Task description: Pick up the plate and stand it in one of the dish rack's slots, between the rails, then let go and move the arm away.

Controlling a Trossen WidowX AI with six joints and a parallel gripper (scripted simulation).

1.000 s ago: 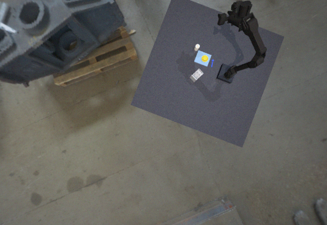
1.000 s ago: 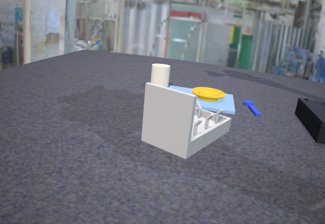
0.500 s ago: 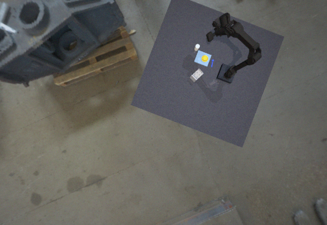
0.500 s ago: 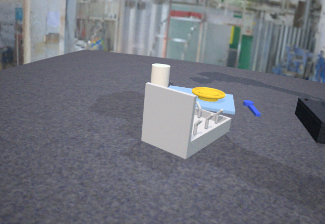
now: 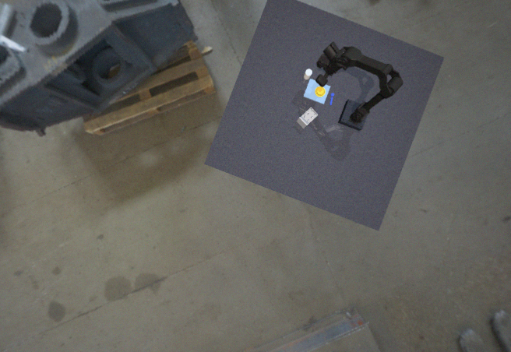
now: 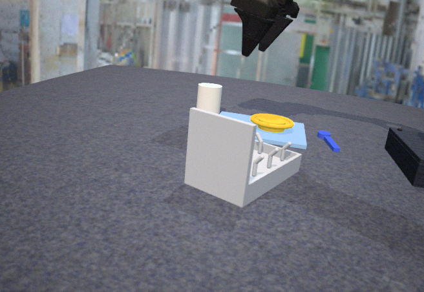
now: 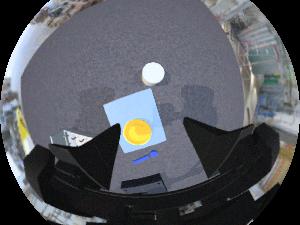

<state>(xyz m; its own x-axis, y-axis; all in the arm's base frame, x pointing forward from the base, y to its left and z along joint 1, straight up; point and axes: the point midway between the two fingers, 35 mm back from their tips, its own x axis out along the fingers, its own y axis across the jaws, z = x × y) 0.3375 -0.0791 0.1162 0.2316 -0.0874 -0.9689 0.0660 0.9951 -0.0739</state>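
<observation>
Right now the yellow plate is 5 cm behind my gripper tip, 3 cm to the left of it and 10 cm below it. Also, from my gripper tip: white cylinder (8 cm ahead, 2 cm to the right, 10 cm below); then light blue mat (3 cm behind, 3 cm to the left, 12 cm below); then small blue spoon (15 cm behind, 2 cm to the left, 12 cm below).
</observation>
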